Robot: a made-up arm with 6 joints.
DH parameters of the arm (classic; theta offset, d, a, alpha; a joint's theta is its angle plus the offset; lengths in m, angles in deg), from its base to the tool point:
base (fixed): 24.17 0 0.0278 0
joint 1: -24.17 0.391 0.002 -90
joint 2: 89.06 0 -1.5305 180
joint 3: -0.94 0.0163 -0.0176 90
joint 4: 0 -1.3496 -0.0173 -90
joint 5: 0 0.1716 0.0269 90
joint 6: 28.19 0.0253 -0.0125 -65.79
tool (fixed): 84 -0.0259 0 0
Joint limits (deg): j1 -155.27..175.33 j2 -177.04..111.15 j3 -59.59..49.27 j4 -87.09..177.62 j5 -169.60..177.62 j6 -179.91..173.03
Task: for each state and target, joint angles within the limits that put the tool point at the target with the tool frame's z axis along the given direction. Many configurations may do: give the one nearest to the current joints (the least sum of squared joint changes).
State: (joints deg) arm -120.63 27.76 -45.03 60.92 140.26 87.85
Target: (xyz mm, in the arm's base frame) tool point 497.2 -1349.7 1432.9 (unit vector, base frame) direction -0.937 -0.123 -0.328
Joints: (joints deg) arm -71.40 5.68 -22.36 80.04 154.81 75.06
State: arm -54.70 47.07 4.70 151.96 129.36 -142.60
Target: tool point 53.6 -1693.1 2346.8 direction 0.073 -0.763 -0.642
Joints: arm -94.05 16.55 31.97 139.78 168.82 -146.52
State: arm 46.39 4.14 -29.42 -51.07 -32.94 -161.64
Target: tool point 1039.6 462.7 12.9 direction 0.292 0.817 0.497
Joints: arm 27.25 51.95 -34.11 -74.12 -5.89 -179.91
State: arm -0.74 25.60 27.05 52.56 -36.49 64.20
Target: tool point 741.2 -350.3 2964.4 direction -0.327 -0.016 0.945
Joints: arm -16.50 0.70 49.27 26.73 -63.03 29.90
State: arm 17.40 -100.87 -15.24 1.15 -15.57 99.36
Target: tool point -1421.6 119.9 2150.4 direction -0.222 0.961 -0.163
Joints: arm -12.02 -72.36 14.02 20.91 -19.37 110.98
